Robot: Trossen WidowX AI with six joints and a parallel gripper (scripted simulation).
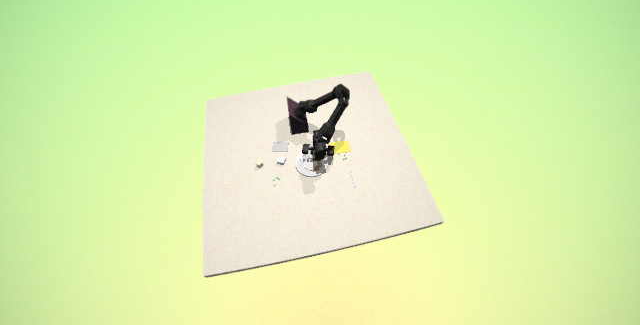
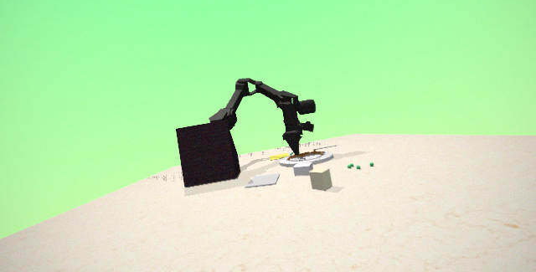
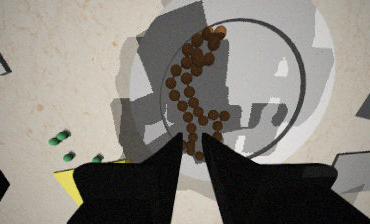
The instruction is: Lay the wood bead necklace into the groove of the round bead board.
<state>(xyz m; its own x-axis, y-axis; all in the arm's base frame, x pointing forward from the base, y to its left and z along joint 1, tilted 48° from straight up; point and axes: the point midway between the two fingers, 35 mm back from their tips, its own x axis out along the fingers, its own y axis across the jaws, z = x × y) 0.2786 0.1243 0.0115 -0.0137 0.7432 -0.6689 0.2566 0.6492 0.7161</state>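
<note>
My gripper tip is now 20 mm short of the round white bead board, 50 mm to the left of it and 10 mm above it. Also, from my gripper tip: thin white strip (170 mm ahead, 180 mm to the left, 10 mm below); then yellow card (70 mm behind, 150 mm to the left, 10 mm below); then grey flat plate (140 mm behind, 230 mm to the right, 10 mm below).
</note>
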